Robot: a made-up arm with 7 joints. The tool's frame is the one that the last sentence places.
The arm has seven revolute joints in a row. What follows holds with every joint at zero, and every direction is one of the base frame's. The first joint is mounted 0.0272 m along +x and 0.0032 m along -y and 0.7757 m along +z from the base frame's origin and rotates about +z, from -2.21 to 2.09 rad. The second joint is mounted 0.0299 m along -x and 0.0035 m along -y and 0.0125 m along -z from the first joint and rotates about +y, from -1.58 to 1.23 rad. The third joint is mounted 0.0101 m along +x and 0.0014 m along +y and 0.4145 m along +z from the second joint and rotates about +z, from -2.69 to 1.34 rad. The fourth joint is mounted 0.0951 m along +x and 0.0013 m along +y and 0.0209 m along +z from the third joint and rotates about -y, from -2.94 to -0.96 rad. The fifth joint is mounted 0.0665 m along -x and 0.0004 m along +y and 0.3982 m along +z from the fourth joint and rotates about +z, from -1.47 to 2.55 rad. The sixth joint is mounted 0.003 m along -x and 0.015 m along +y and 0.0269 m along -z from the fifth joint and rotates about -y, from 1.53 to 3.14 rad. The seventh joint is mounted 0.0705 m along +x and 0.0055 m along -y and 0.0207 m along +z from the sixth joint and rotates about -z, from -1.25 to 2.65 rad. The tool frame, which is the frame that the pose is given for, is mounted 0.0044 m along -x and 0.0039 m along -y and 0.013 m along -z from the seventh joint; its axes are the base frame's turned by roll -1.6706, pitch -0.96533 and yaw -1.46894 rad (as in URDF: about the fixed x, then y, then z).
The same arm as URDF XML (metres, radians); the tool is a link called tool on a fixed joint. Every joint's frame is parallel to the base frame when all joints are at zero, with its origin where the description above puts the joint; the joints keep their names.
<robot name="arm">
<joint name="joint 1" type="revolute"><parent link="base_link"/><child link="link1"/><origin xyz="0.0272 -0.0032 0.7757" rpy="0 0 0"/><axis xyz="0 0 1"/><limit lower="-2.21" upper="2.09"/></joint>
<joint name="joint 2" type="revolute"><parent link="link1"/><child link="link2"/><origin xyz="-0.0299 -0.0035 -0.0125" rpy="0 0 0"/><axis xyz="0 1 0"/><limit lower="-1.58" upper="1.23"/></joint>
<joint name="joint 3" type="revolute"><parent link="link2"/><child link="link3"/><origin xyz="0.0101 0.0014 0.4145" rpy="0 0 0"/><axis xyz="0 0 1"/><limit lower="-2.69" upper="1.34"/></joint>
<joint name="joint 4" type="revolute"><parent link="link3"/><child link="link4"/><origin xyz="0.0951 0.0013 0.0209" rpy="0 0 0"/><axis xyz="0 -1 0"/><limit lower="-2.94" upper="-0.96"/></joint>
<joint name="joint 5" type="revolute"><parent link="link4"/><child link="link5"/><origin xyz="-0.0665 0.0004 0.3982" rpy="0 0 0"/><axis xyz="0 0 1"/><limit lower="-1.47" upper="2.55"/></joint>
<joint name="joint 6" type="revolute"><parent link="link5"/><child link="link6"/><origin xyz="-0.003 0.015 -0.0269" rpy="0 0 0"/><axis xyz="0 -1 0"/><limit lower="1.53" upper="3.14"/></joint>
<joint name="joint 7" type="revolute"><parent link="link6"/><child link="link7"/><origin xyz="0.0705 -0.0055 0.0207" rpy="0 0 0"/><axis xyz="0 0 -1"/><limit lower="-1.25" upper="2.65"/></joint>
<joint name="tool_joint" type="fixed"><parent link="link7"/><child link="tool"/><origin xyz="-0.0044 -0.0039 -0.013" rpy="-1.6706 -0.9653 -1.4689"/></joint>
<link name="base_link"/>
<link name="link1"/>
<link name="link2"/>
<link name="link3"/>
<link name="link4"/>
<link name="link5"/>
<link name="link6"/>
<link name="link7"/>
<link name="tool"/>
</robot>

